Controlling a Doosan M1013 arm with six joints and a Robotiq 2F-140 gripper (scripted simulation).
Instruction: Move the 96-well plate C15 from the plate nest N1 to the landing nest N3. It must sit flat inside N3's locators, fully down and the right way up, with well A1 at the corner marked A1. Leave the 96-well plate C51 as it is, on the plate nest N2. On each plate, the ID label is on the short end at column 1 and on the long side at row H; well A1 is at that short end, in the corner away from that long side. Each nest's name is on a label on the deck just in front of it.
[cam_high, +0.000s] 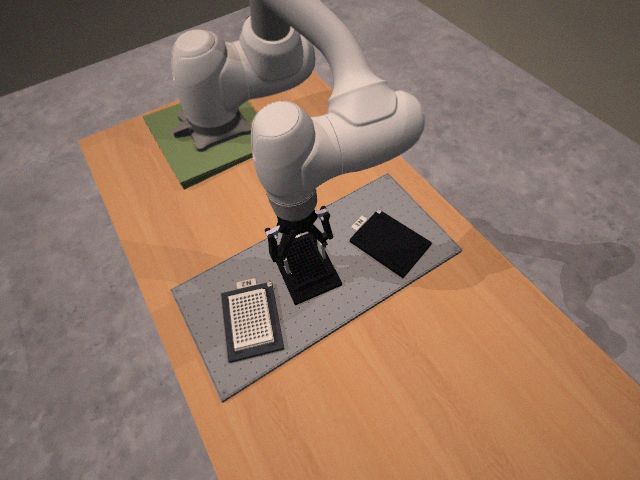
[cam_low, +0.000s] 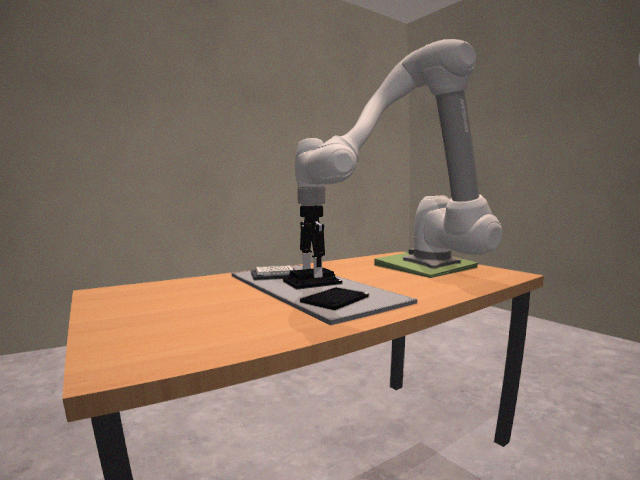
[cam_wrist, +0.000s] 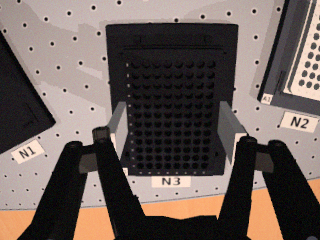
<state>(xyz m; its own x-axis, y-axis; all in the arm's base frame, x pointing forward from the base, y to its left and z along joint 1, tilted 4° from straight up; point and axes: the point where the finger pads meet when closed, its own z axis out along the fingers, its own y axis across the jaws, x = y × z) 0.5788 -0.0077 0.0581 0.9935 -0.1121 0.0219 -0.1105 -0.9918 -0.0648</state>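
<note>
My gripper is now 50 mm above the black landing nest N3. The rest, counted from my hand: N3 label (100 mm behind, 10 mm to the left, 50 mm below); then black 96-well plate C15 (20 mm below); then white 96-well plate C51 (60 mm ahead, 170 mm to the right, 40 mm below).
</note>
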